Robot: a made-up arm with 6 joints.
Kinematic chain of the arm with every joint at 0, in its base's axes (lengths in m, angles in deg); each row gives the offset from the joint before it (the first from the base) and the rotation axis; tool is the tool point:
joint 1: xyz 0 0 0.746 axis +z
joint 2: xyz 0.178 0 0 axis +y
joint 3: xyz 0 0 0.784 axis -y
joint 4: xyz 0 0 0.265 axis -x
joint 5: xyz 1.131 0 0 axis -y
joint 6: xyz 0.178 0 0 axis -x
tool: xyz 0 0 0
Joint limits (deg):
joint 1: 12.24..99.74
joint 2: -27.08..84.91
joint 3: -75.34..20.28
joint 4: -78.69..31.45
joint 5: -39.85..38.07
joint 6: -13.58..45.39
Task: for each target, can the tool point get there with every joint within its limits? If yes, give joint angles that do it. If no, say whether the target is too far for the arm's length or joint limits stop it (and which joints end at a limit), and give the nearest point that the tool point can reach.
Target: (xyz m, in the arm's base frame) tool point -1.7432 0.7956 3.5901
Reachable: no: too far | nearest point -0.2335 0.6994 2.4846 | short by 1.874 m
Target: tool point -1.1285 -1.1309 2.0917
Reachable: no: joint limits stop it (at a limit: joint 1, joint 2, joint 3, joint 4, joint 5) | nearest point -0.1272 0.4026 2.6221 | short by 1.907 m
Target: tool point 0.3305 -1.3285 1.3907
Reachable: no: joint limits stop it (at a limit: joint 1, joint 2, joint 3, joint 5) | nearest point 0.0381 -0.1792 0.2449 | short by 1.649 m
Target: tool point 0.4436 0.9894 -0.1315
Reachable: yes | joints 66.85 56.63 -37.78 -12.36 29.75 29.46
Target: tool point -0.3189 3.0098 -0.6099
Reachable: no: too far | nearest point -0.1996 1.8839 -0.0710 | short by 1.254 m
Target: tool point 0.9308 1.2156 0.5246
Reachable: yes | joints 52.85 28.53 -26.08 -54.18 3.10 28.02
